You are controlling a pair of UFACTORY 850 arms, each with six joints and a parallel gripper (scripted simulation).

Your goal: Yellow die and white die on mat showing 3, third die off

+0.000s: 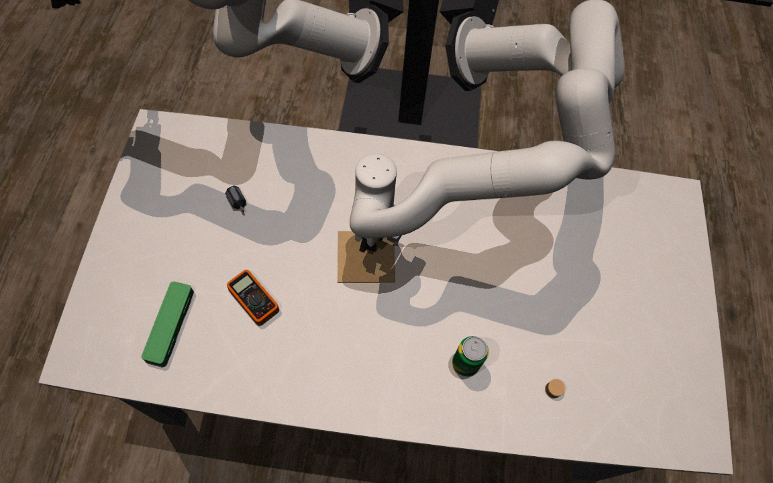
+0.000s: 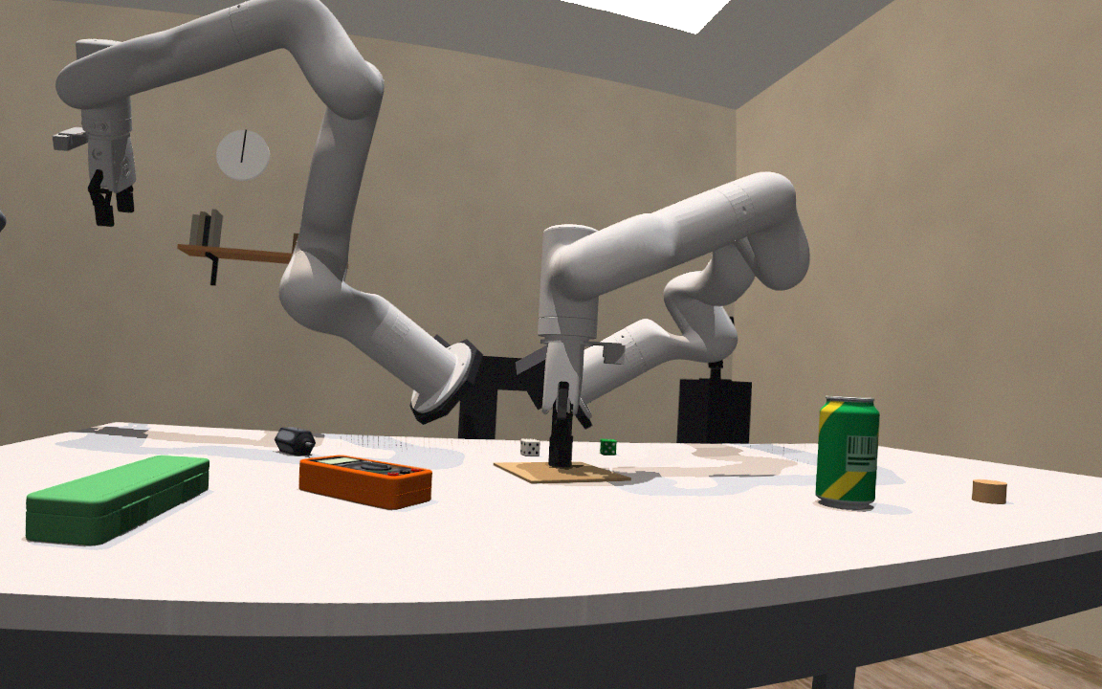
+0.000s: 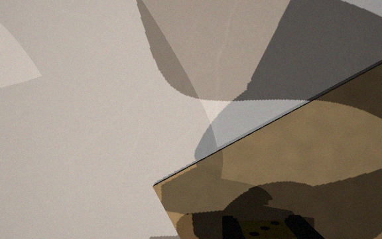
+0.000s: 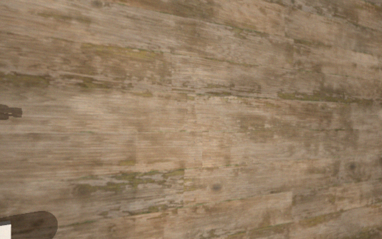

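Observation:
Right now my left hand is 10 mm above the yellow die. Also, from my left hand: white die 130 mm behind, 10 mm below; green die 150 mm to the left, 150 mm behind, 10 mm below; tan mat 40 mm ahead, 20 mm to the right, 20 mm below.

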